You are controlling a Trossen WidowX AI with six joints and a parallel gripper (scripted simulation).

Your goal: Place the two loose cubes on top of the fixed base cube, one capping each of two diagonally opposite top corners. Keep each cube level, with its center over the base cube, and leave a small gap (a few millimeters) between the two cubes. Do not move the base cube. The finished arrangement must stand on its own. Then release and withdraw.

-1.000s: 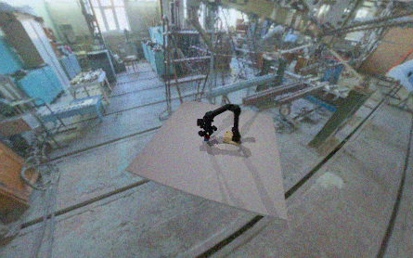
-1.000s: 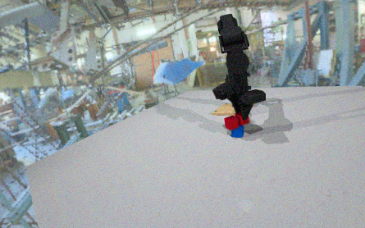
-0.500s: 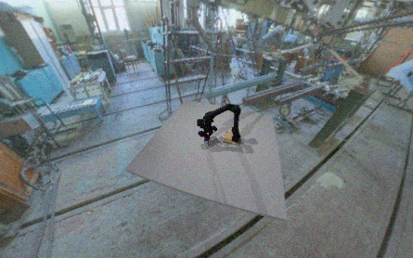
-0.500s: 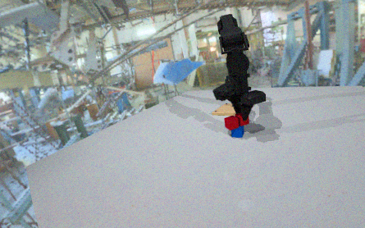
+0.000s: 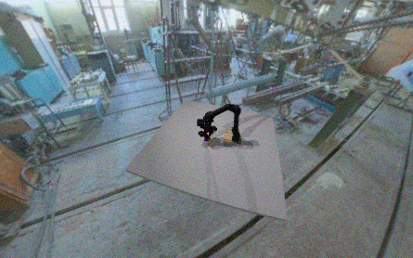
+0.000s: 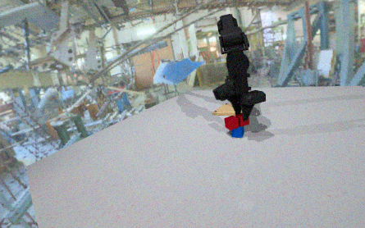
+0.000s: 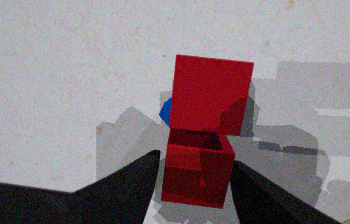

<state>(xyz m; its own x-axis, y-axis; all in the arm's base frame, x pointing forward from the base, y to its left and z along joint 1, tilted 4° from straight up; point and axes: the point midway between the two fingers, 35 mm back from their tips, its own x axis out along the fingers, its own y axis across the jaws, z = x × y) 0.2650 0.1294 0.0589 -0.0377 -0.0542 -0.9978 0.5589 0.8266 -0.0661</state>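
Right now the blue base cube is 40 mm below my gripper tip, 20 mm ahead of it and 10 mm to the right of it.
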